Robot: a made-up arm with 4 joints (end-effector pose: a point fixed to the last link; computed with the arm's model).
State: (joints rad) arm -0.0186 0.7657 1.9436 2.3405
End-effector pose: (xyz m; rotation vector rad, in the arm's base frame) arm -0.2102 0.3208 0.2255 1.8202 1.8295 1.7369
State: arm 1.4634 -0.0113 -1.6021 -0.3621
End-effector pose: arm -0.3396 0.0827 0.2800 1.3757 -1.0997 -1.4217
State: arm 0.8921 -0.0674 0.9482 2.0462
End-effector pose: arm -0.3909 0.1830 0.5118 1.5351 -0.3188 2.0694
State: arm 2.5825 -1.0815 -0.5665 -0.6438
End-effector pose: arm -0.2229 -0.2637 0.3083 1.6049 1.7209 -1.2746
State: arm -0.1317 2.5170 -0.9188 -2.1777
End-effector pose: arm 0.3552 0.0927 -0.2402 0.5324 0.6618 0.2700
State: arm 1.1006 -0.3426 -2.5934 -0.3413
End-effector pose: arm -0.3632 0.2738 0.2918 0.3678 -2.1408 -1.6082
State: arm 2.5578 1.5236 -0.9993 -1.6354
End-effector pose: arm 0.1102 0.2062 0.1886 -2.7219 -0.1341 0.0282
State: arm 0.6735 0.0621 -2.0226 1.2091
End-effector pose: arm -0.2991 0.5300 0.1594 -0.6918 -1.8330 0.1468
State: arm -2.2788 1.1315 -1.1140 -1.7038
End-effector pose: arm -0.0266 -0.0795 0.3441 -1.1119 -0.5362 -0.0574
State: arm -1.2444 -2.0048 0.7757 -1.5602
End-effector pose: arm -0.1532 0.1395 -0.4258 -0.5325 0.6695 2.7942
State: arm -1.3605 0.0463 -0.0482 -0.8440
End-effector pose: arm -0.2409 -0.0587 -0.0417 -1.2617 -0.5766 -0.6363
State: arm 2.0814 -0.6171 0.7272 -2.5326
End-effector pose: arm -0.4808 -0.2618 0.3159 -0.4095 2.4784 -0.8064
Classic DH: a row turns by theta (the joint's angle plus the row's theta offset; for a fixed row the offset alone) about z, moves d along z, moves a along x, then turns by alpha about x. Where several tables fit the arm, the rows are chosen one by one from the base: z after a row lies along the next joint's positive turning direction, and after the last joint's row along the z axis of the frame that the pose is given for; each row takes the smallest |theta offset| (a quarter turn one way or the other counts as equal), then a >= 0, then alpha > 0; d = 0 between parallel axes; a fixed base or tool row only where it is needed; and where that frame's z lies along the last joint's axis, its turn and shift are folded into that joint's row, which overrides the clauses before.
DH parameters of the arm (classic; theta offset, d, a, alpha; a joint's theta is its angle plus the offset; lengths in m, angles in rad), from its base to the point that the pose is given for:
base (fixed): 1.5708 0.0737 0 1.5708
joint 1: 0 -0.0747 0.2182 -1.5708
joint 2: 1.5708 -0.1398 0.2057 1.5708
joint 3: 0 0.0321 0.1494 -1.5708
joint 4: 0.1934 0 -0.2342 0
tool (fixed): 2.9482 0.0566 0 0

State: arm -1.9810 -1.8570 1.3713 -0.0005
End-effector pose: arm 0.0371 -0.3200 -0.1419 -0.2465 -0.6973 -1.4765
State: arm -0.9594 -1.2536 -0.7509 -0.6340
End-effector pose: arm -0.2011 0.1758 -0.2743 -0.8749 -1.6386 -1.2639
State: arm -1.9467 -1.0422 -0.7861 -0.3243
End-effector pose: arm -0.1678 -0.1781 -0.2652 -1.7805 -1.8228 -0.0842
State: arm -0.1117 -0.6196 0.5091 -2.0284
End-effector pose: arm -0.4820 0.2702 0.0557 -0.4850 0.3836 -2.6115
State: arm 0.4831 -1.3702 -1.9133 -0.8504
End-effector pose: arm -0.2374 0.4669 0.1776 -0.3789 -1.7088 -1.8331
